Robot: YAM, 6 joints.
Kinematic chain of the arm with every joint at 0, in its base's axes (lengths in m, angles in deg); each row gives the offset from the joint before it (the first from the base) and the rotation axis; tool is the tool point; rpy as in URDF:
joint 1: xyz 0 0 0.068 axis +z
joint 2: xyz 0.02 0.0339 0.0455 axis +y
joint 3: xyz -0.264 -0.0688 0 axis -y
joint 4: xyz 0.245 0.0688 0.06 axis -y
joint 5: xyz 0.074 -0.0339 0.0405 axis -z
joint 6: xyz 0.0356 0 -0.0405 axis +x
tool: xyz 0 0 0 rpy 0 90 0
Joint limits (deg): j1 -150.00..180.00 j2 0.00..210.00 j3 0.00..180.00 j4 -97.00..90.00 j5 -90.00..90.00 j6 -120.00..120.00
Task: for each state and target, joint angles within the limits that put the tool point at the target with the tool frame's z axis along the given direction. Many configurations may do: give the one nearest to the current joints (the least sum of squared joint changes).
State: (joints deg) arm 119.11 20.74 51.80 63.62 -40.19 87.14
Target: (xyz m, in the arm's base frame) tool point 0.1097 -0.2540 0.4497 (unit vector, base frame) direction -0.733 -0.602 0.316
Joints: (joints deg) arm 120.28 1.29 76.08 40.64 -69.51 87.14
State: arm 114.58 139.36 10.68 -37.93 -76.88 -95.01
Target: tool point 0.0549 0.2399 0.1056 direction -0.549 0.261 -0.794
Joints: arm 72.11 95.94 40.24 -28.57 -37.06 -95.01
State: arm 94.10 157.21 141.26 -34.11 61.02 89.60
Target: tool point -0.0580 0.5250 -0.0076 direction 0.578 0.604 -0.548
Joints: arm 98.87 155.78 103.93 4.66 41.64 89.60
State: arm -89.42 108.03 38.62 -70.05 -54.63 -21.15
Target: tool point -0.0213 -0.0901 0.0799 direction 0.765 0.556 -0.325
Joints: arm -113.83 111.04 24.37 -71.65 -28.37 -21.15
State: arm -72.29 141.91 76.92 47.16 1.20 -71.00
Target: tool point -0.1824 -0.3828 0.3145 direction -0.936 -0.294 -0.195
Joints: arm -111.82 103.07 83.15 2.48 49.41 -71.00
